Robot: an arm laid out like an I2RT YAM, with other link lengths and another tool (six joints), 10 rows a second.
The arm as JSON. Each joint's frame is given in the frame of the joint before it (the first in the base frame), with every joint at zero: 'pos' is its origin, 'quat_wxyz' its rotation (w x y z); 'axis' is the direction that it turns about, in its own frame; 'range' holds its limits. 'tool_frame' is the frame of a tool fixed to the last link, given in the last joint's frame.
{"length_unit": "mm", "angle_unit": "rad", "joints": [
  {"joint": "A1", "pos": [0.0, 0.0, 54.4], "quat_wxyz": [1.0, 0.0, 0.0, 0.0], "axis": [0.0, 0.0, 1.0], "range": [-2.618, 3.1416]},
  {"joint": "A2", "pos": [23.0, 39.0, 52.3], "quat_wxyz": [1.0, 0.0, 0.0, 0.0], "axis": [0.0, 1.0, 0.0], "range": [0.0, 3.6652]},
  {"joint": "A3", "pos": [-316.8, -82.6, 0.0], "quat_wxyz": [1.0, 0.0, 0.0, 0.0], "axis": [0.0, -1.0, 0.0], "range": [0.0, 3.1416]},
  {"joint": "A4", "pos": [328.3, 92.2, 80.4], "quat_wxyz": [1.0, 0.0, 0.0, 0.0], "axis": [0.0, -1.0, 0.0], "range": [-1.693, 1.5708]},
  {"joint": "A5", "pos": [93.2, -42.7, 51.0], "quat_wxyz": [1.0, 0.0, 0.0, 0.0], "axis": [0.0, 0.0, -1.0], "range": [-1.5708, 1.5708]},
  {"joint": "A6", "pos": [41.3, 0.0, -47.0], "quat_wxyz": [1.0, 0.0, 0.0, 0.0], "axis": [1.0, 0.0, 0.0], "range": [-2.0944, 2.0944]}
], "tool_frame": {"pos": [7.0, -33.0, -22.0], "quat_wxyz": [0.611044, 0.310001, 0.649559, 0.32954]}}
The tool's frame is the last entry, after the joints.
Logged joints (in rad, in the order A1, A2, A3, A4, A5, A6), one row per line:
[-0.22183, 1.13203, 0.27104, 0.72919, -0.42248, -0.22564]
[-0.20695, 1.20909, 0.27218, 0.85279, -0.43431, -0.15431]
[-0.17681, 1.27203, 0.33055, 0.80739, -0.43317, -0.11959]
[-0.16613, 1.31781, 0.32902, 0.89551, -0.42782, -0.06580]
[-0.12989, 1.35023, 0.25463, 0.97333, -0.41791, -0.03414]
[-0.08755, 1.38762, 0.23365, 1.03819, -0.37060, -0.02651]
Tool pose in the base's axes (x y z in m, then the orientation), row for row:
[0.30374, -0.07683, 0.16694, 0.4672, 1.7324, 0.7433]
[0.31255, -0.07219, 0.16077, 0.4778, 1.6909, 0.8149]
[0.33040, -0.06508, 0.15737, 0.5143, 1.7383, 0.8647]
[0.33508, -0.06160, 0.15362, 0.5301, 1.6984, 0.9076]
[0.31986, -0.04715, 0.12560, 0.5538, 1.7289, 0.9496]
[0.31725, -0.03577, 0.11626, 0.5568, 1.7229, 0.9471]
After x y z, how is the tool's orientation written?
As a rotation vector, in radians.
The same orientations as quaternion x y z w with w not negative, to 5 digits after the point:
[0.19858, 0.73634, 0.31593, 0.56441]
[0.20327, 0.71936, 0.34668, 0.56659]
[0.21606, 0.73026, 0.36326, 0.53674]
[0.22314, 0.71492, 0.38204, 0.54143]
[0.23095, 0.72100, 0.39601, 0.51962]
[0.23243, 0.71921, 0.39536, 0.52192]

